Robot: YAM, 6 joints.
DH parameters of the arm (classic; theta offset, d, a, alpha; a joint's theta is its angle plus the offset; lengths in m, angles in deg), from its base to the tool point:
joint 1: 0 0.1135 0.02 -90
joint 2: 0 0 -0.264 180
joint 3: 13.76 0 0.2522 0
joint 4: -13.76 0 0.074 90
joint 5: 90 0 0 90
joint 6: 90 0.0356 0 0
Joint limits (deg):
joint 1: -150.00..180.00
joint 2: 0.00..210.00
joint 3: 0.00..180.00
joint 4: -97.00..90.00
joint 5: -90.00..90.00
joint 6: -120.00..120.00
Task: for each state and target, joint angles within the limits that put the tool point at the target. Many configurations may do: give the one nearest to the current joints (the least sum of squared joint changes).
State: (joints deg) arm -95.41 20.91 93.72 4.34 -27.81 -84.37
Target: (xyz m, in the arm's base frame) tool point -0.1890 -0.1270 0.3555
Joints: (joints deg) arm -149.04 56.20 52.19 -6.76 -19.16 -84.37
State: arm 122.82 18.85 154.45 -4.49 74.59 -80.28
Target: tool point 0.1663 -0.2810 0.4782
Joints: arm 114.44 12.62 113.50 -24.00 80.51 -80.28
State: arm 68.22 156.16 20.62 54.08 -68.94 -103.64
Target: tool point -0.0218 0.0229 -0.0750
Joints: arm 65.64 178.42 11.59 46.78 -55.41 -103.64
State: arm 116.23 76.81 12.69 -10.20 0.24 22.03
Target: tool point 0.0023 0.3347 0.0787
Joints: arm 89.89 110.13 47.80 3.67 2.69 22.03
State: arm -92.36 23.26 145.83 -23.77 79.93 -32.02
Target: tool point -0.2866 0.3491 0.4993
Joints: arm -54.17 34.91 162.28 -0.20 51.97 -32.02
